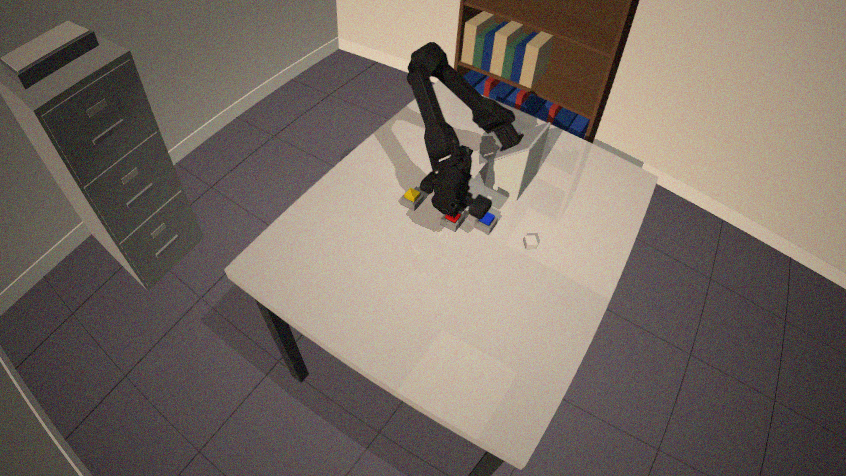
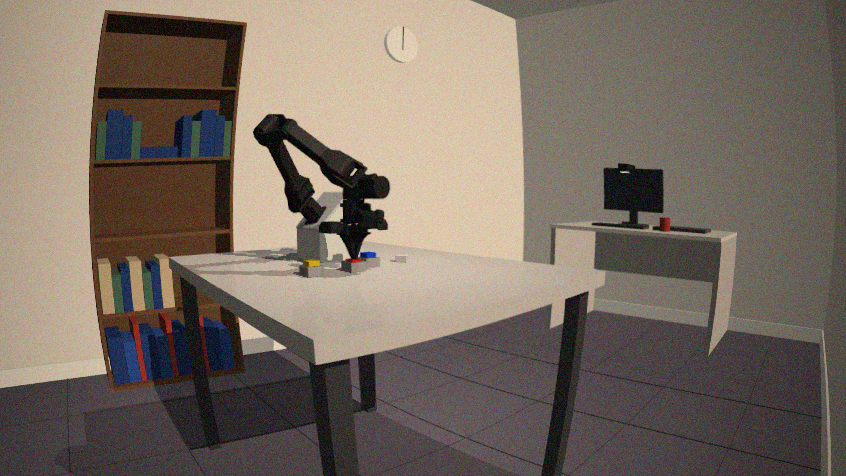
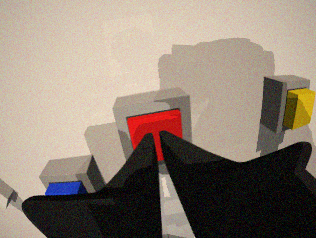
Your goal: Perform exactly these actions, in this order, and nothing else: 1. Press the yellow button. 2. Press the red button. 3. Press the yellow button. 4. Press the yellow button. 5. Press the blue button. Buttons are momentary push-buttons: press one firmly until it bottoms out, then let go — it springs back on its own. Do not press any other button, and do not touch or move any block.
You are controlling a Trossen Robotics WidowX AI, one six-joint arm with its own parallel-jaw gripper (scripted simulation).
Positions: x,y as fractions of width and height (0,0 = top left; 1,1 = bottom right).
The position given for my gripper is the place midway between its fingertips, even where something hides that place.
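My gripper is visible in image 1 (0.54,0.45), image 2 (0.42,0.55) and image 3 (0.50,0.58).
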